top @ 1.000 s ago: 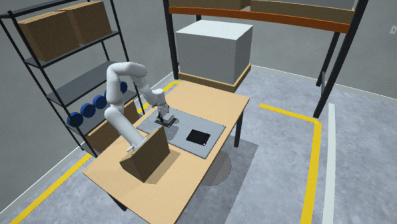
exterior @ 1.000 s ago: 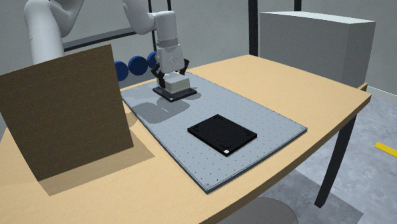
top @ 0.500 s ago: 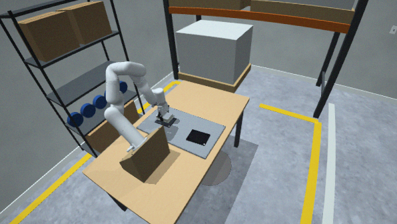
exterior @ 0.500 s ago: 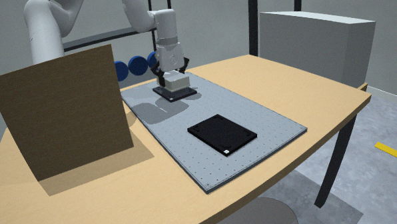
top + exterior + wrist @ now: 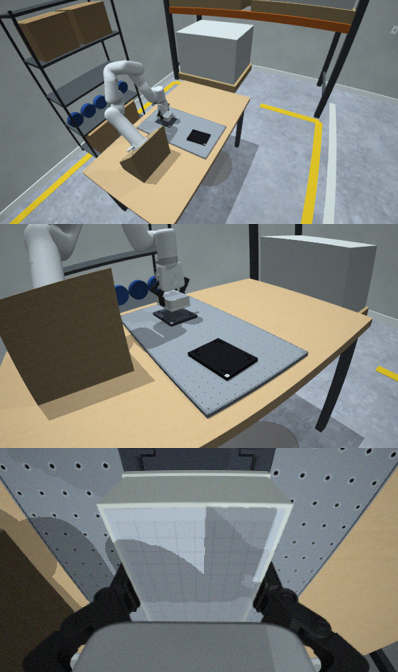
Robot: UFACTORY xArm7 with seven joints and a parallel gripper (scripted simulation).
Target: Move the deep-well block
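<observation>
My hand is 30 mm past the black nest N2, 360 mm to the left of it and 60 mm above it. From my hand the other things lie so: white deep-well block: right at my hand; nest N1: 60 mm below; small white corner mark: 70 mm behind, 450 mm to the right, 60 mm below.
</observation>
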